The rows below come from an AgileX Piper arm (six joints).
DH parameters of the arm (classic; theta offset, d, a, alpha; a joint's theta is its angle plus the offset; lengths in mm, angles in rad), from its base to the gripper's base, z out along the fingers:
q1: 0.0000 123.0 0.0 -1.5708
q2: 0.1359 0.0 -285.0 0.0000
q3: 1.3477 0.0 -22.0 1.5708
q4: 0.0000 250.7 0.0 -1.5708
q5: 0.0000 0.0 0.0 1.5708
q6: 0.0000 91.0 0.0 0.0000
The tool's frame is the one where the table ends.
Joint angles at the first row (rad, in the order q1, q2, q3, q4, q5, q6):
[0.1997 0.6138 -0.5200 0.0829 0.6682 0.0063]
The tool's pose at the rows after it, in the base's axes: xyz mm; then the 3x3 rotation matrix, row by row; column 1 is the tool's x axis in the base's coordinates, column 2 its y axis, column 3 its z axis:
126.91 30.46 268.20; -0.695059 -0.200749 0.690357; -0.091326 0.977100 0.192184; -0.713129 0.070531 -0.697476
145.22 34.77 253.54; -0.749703 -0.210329 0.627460; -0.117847 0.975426 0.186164; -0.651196 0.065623 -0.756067
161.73 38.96 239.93; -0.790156 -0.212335 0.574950; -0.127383 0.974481 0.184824; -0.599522 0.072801 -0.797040
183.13 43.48 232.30; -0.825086 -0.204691 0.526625; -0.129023 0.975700 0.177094; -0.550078 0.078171 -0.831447
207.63 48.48 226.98; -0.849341 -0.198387 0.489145; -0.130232 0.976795 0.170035; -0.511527 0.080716 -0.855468
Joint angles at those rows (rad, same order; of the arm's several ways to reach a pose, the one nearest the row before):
[0.1997 0.7230 -0.5200 0.0841 0.6591 -0.0181]
[0.1996 0.8431 -0.5200 0.0993 0.6257 -0.0473]
[0.1997 0.9534 -0.5251 0.1214 0.5877 -0.0692]
[0.1997 1.0763 -0.5701 0.1284 0.5700 -0.0710]
[0.1997 1.1994 -0.6363 0.1318 0.5585 -0.0711]

